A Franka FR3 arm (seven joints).
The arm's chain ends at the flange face. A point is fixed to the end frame.
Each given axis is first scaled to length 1.
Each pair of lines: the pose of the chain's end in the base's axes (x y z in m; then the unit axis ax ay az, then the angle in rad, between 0 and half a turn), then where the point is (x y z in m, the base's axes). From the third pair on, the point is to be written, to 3 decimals.
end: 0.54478 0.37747 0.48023 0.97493 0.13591 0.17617 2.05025
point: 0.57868 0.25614 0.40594
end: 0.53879 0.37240 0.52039 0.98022 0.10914 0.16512 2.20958
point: 0.56878 0.26424 0.42663
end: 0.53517 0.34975 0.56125 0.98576 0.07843 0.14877 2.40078
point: 0.559 0.261 0.447
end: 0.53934 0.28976 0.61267 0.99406 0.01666 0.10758 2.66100
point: 0.550 0.234 0.478
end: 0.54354 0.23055 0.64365 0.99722 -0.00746 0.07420 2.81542
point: 0.544 0.196 0.501
